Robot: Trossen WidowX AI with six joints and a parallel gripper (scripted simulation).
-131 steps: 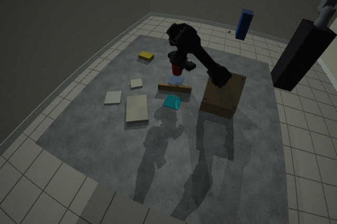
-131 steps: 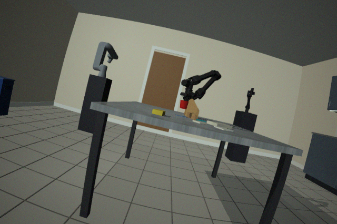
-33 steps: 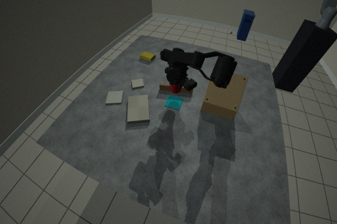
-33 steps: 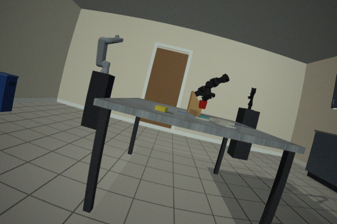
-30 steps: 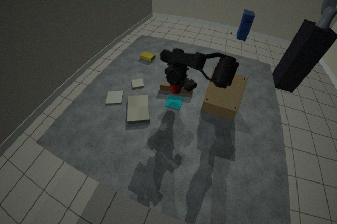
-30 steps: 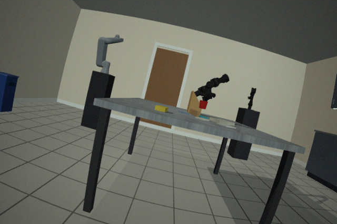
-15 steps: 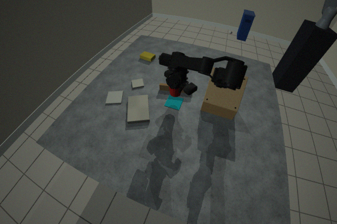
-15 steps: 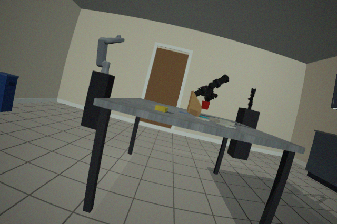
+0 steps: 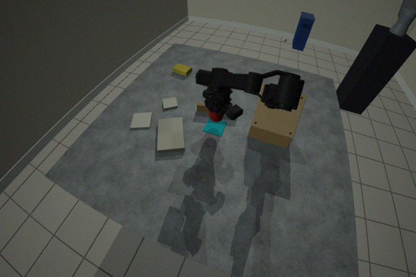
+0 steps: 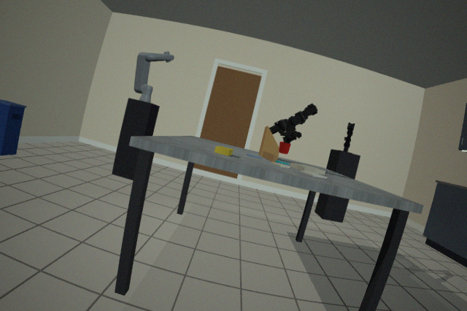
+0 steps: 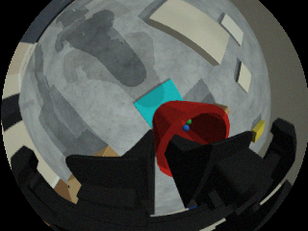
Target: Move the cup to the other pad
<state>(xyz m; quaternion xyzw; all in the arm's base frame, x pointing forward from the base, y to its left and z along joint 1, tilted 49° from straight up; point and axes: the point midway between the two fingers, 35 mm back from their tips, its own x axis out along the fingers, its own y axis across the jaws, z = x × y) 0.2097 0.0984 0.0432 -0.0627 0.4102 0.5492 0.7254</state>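
Now: gripper tip 30 mm short of the teal pad, 10 mm to the left of it and 110 mm above it. Also, from my gripper tip: red cup: 30 mm ahead, 20 mm to the right; wooden rail: 40 mm ahead, 110 mm to the right, 80 mm below; yellow block: 370 mm ahead, 400 mm to the right, 80 mm below.
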